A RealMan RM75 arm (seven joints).
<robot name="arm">
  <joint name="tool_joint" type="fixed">
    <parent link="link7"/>
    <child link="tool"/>
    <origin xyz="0 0 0"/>
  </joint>
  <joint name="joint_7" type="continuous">
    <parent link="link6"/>
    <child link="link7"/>
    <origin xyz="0 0 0.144"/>
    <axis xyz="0 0 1"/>
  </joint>
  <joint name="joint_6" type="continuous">
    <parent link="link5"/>
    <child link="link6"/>
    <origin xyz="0 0 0"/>
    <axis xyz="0 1 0"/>
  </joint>
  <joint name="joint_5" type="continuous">
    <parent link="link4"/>
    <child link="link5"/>
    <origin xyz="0 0 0.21"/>
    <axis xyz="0 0 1"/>
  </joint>
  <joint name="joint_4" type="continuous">
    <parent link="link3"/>
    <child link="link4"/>
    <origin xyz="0 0 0"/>
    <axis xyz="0 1 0"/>
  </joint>
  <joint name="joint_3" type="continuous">
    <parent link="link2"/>
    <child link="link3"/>
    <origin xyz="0 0 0.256"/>
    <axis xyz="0 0 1"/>
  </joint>
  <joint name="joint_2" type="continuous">
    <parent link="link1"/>
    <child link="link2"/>
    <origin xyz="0 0 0"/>
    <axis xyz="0 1 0"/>
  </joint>
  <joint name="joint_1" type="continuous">
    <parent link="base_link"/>
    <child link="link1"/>
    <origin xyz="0 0 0.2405"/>
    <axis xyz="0 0 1"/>
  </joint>
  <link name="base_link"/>
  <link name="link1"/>
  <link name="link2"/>
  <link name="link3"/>
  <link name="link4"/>
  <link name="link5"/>
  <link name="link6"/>
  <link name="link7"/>
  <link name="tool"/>
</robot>
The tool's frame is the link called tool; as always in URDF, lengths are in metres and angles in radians. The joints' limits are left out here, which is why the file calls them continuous.
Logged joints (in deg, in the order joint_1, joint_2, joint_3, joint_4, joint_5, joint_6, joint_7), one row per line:
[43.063, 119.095, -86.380, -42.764, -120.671, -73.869, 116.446]
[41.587, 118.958, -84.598, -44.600, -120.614, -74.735, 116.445]
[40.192, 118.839, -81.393, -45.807, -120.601, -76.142, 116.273]
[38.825, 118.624, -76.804, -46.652, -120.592, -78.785, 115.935]
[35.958, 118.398, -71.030, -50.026, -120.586, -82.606, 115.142]
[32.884, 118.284, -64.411, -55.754, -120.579, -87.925, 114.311]
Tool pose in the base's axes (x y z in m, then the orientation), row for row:
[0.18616, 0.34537, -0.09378, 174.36, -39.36, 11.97]
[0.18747, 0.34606, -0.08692, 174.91, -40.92, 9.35]
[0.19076, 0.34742, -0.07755, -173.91, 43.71, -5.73]
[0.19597, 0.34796, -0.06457, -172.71, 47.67, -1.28]
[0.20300, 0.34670, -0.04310, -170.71, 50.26, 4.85]
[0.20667, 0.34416, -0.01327, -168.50, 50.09, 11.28]
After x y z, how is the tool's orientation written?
As a rotation vector, in degrees.
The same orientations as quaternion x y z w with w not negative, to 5 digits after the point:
[0.97325, -0.21970, 0.06681, 0.00744]
[0.97239, -0.22749, 0.05198, 0.00108]
[-0.96933, 0.24363, -0.03194, 0.00515]
[-0.96391, 0.26605, -0.00714, 0.00722]
[-0.95879, 0.28228, 0.02724, 0.01727]
[-0.95604, 0.28420, 0.06400, 0.03360]

